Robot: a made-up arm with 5 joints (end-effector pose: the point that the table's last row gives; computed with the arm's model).
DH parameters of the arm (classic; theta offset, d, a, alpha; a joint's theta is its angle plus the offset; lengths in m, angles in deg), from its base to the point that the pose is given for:
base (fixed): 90 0.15 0 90
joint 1: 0 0.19 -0.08 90
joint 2: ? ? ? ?
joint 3: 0 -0.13 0 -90
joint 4: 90 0.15 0.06 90
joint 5: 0 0.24 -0.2 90
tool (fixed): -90 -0.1 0 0
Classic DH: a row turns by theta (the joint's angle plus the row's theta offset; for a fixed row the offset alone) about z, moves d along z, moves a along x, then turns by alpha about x.
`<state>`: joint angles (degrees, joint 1 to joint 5).
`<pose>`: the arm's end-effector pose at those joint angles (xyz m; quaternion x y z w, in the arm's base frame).
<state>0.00 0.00 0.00 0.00 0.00</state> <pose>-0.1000 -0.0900 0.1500 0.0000 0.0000 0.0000 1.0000</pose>
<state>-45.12 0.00 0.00 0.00 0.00</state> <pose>-0.1000 -0.0635 0.2138 -0.3837 0.0000 0.0000 0.9235</pose>
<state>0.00 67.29 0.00 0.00 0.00</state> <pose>0.0688 0.1837 0.1500 0.0000 0.0000 -0.5540 0.8325</pose>
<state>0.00 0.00 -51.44 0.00 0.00</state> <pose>-0.2051 -0.0900 0.4318 0.0000 0.4340 0.0000 0.9009</pose>
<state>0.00 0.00 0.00 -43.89 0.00</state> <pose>0.0641 -0.2173 0.1500 0.0000 0.0000 0.3737 0.9275</pose>
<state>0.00 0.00 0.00 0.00 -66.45</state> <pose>-0.1000 0.1218 0.0267 0.5479 0.0000 0.0000 0.8365</pose>
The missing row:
joint 2: -90 -0.25 0.05 90
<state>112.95 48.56 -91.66 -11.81 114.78</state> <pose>0.3098 -0.4486 -0.0563 0.3500 -0.0500 0.6559 0.6669</pose>
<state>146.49 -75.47 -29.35 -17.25 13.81</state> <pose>0.2023 0.2421 -0.2089 0.5620 -0.6519 0.3378 0.3808</pose>
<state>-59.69 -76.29 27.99 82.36 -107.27</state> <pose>-0.1345 0.1844 -0.0464 0.6083 -0.0561 0.0387 0.7908</pose>
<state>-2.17 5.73 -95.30 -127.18 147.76</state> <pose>0.1640 -0.2364 0.4004 -0.1424 -0.4740 0.4558 0.7398</pose>
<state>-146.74 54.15 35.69 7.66 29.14</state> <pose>0.0851 -0.0629 0.1268 0.8206 0.5641 0.0124 0.0915</pose>
